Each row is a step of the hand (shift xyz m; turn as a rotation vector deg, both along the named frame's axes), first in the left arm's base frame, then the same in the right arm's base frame.
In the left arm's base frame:
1: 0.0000 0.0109 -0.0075 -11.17 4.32 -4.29
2: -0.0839 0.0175 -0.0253 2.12 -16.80 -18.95
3: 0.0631 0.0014 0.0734 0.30 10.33 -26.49
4: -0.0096 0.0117 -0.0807 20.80 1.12 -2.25
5: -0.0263 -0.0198 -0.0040 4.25 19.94 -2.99
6: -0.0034 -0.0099 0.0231 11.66 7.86 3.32
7: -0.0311 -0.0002 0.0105 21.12 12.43 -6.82
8: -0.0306 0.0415 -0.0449 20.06 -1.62 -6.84
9: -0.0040 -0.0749 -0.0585 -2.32 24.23 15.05
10: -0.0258 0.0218 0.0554 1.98 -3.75 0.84
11: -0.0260 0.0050 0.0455 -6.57 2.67 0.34
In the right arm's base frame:
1: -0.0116 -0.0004 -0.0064 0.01 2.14 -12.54
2: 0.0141 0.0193 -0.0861 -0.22 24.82 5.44
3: 0.0099 -0.0667 0.0694 -21.95 15.20 -9.78
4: -0.0485 0.0590 -0.0302 -11.96 -1.13 17.17
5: 0.0237 0.0177 -0.0149 -17.21 -9.74 -5.79
6: 0.0212 -0.0124 0.0062 -9.04 -8.55 7.34
7: 0.0209 -0.0049 -0.0249 -22.33 -4.12 11.47
8: -0.0386 0.0151 -0.0544 -12.31 4.24 16.80
9: 0.0200 0.0913 0.0179 -6.90 -26.02 -9.72
10: 0.0285 -0.0544 -0.0208 2.06 1.30 3.57
11: 0.0345 -0.0366 -0.0155 1.52 -1.11 -6.84

